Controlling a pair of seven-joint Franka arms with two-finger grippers.
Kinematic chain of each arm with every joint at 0, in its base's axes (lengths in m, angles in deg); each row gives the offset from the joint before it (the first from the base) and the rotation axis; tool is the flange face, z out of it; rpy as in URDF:
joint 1: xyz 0 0 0.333 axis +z
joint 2: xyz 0 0 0 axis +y
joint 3: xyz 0 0 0.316 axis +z
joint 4: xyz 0.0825 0 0 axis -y
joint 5: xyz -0.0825 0 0.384 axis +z
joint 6: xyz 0 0 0 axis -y
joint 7: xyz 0.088 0 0 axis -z
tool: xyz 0 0 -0.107 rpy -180 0 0
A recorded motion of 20 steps. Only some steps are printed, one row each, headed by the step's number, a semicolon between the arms.
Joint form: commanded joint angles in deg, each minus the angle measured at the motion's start. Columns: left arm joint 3, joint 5, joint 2, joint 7, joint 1, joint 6, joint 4; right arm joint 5, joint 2, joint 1, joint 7, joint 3, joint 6, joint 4.
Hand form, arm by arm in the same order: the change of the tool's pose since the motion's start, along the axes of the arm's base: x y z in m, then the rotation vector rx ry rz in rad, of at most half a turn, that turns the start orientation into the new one. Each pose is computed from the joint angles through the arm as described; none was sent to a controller.
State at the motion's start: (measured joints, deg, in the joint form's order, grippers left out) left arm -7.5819 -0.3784 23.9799 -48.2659 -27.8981 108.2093 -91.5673; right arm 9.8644 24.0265 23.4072 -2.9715 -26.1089 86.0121 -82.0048
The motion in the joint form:
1: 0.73 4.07 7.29 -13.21 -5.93 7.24 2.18; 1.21 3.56 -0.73 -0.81 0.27 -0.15 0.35
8: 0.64 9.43 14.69 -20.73 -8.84 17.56 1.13; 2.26 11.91 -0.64 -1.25 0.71 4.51 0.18
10: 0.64 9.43 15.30 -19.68 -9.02 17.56 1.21; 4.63 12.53 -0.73 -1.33 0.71 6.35 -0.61
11: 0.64 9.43 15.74 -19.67 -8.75 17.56 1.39; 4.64 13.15 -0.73 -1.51 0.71 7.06 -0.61
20: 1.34 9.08 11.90 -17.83 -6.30 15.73 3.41; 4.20 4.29 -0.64 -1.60 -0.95 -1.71 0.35
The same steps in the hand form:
1: -0.0133 -0.0602 -0.0588 0.0418 -0.0717 0.1102; 0.0068 -0.0003 -0.0355 0.0026 0.0532 0.0005
8: -0.0289 -0.0922 -0.1411 0.0582 -0.1421 0.1317; 0.0221 0.0082 -0.1244 -0.0353 0.1098 0.0109
10: -0.0308 -0.0934 -0.1478 0.0626 -0.1342 0.1097; 0.0236 0.0096 -0.1357 -0.0032 0.0979 -0.0073
11: -0.0285 -0.0911 -0.1518 0.0656 -0.1304 0.1142; 0.0250 0.0095 -0.1421 -0.0071 0.0955 -0.0043
20: 0.0052 -0.0686 -0.0927 0.0285 -0.1855 0.1466; 0.0049 -0.0040 -0.0422 0.0461 0.0837 -0.0178

